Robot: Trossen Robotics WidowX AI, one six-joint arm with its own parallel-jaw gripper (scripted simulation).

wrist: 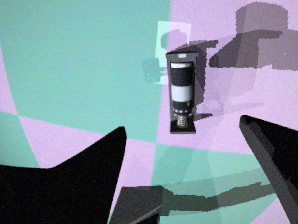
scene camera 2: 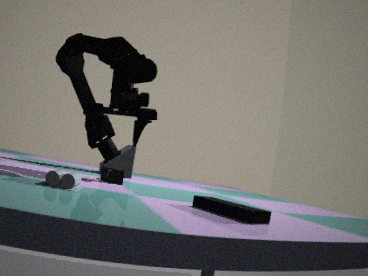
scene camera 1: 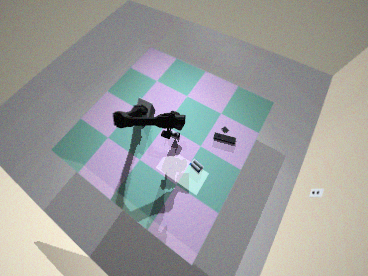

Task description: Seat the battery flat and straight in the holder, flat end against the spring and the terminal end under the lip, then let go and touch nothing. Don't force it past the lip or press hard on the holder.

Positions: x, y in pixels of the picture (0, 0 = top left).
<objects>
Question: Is my gripper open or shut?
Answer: Open.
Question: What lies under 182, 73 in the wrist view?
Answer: A battery.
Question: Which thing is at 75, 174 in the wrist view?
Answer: My gripper.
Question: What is my gripper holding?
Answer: Nothing.
</objects>
